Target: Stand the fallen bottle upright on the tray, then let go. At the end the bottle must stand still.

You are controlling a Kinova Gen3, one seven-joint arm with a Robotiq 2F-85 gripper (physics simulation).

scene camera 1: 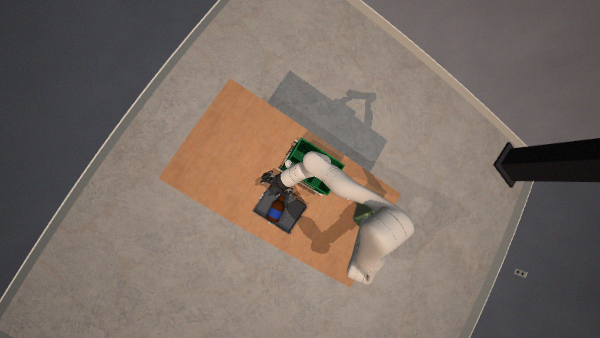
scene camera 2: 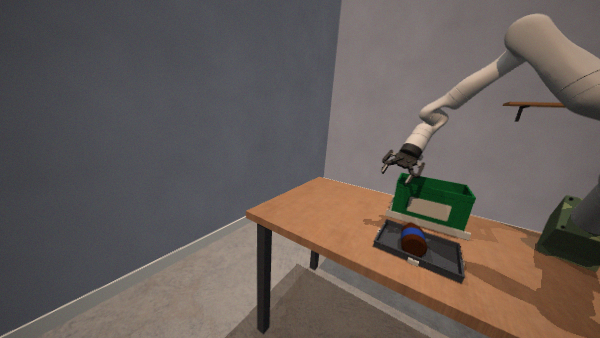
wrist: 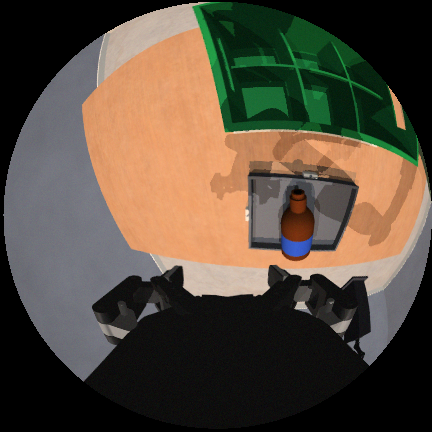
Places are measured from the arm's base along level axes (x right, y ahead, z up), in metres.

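Pixels of known places: gripper, fingertip midpoint: (scene camera 1: 268,189) (scene camera 2: 393,178) (wrist: 225,275); arm's base at its link origin: (scene camera 2: 595,219).
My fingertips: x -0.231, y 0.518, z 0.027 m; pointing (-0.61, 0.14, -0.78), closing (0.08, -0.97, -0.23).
Note:
Ahead of a thing's pixels: the offset from my fingertips to its top centre.
The brown bottle with a blue label {dx -0.046, dy -0.119, dz -0.137 m} (scene camera 1: 275,212) (scene camera 2: 414,242) (wrist: 297,230) lies on its side in the shallow dark grey tray {dx -0.044, dy -0.138, dz -0.191 m} (scene camera 1: 294,213) (scene camera 2: 442,256) (wrist: 327,227). Its neck points towards the green crate, and its base end is at the tray's rim on the side away from the crate. My gripper (scene camera 1: 276,189) (scene camera 2: 396,175) (wrist: 225,275) is wide open and empty. It hangs tilted, well above the table and apart from the bottle. In the wrist view the bottle is beyond the fingers, to the right of the middle between them.
A tall green crate with compartments {dx +0.243, dy -0.091, dz -0.041 m} (scene camera 1: 295,154) (scene camera 2: 461,215) (wrist: 240,123) stands close beside the tray, on the side of the bottle's neck. My arm reaches over the crate. A dark green block-like object (scene camera 1: 362,214) (scene camera 2: 560,241) stands near the arm's base. A wall shelf (scene camera 2: 535,104) is behind.

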